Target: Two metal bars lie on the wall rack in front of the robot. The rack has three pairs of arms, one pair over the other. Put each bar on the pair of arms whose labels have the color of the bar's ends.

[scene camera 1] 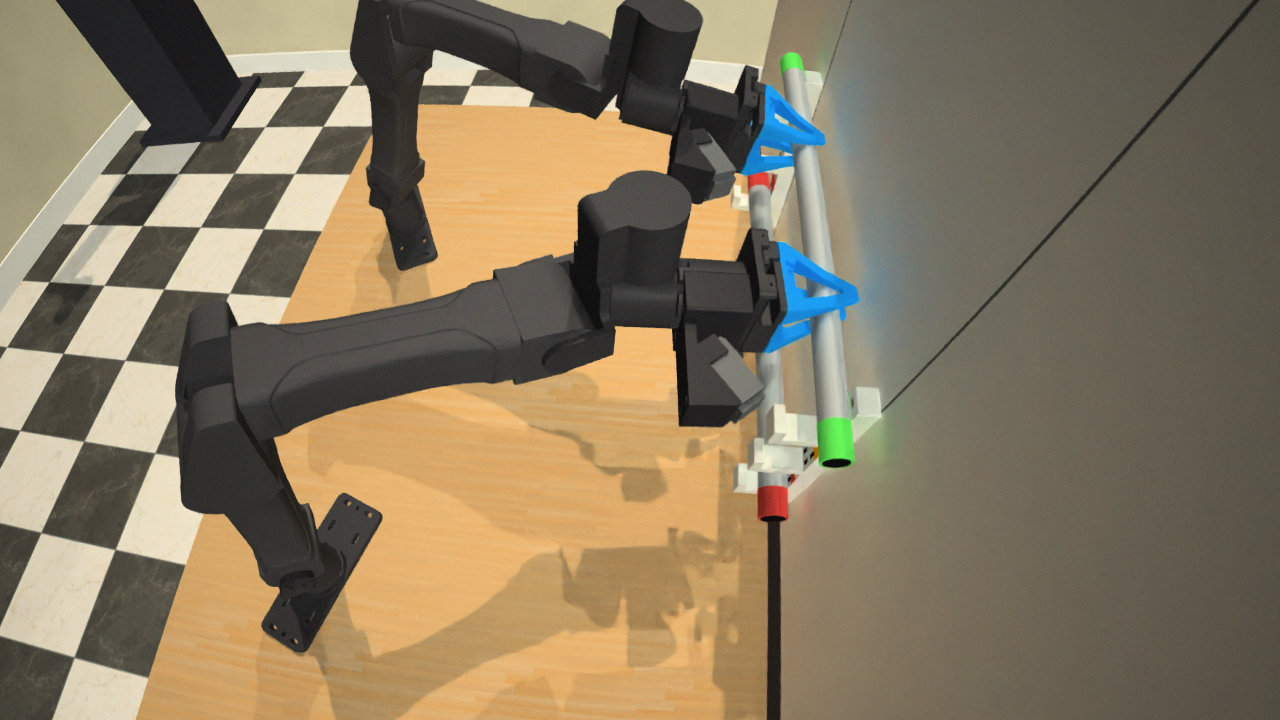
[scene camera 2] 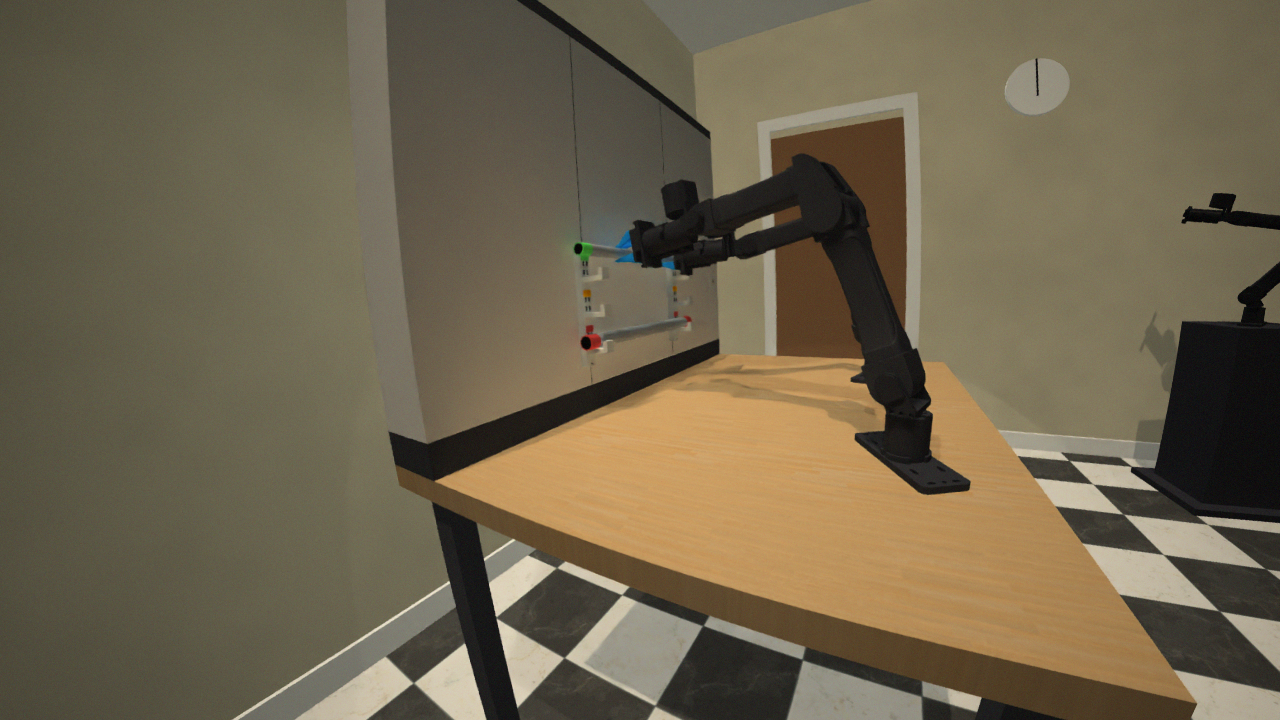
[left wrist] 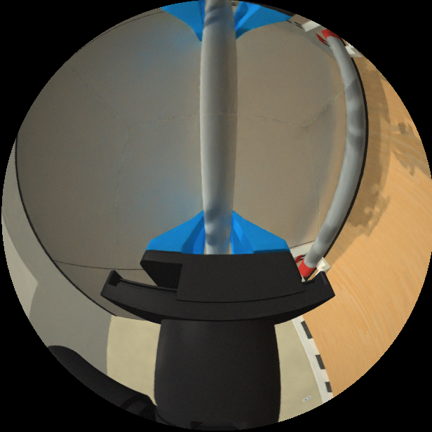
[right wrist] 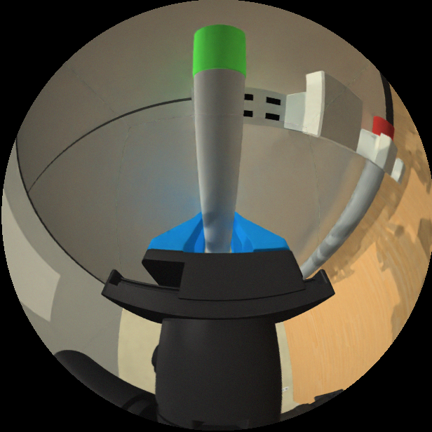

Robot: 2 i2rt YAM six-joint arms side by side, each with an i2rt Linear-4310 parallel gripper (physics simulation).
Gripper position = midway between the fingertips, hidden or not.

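Observation:
On scene camera 1 I can see my left gripper (scene camera 1: pixel 818 150) and my right gripper (scene camera 1: pixel 851 303), plus a red-ended bar (scene camera 1: pixel 768 365), a green-ended bar (scene camera 1: pixel 834 429) and a wall rack (scene camera 1: pixel 801 464). Scene camera 2 gives me a grey wall panel (scene camera 2: pixel 463 134), and it's got the red-ended bar (scene camera 2: pixel 593 341) and my left gripper (scene camera 2: pixel 615 255) as well. My left gripper (left wrist: pixel 217 214) is there in the left wrist view too. As for the right wrist view, that one shows the red-ended bar (right wrist: pixel 371 177) and the green-ended bar (right wrist: pixel 219 50).

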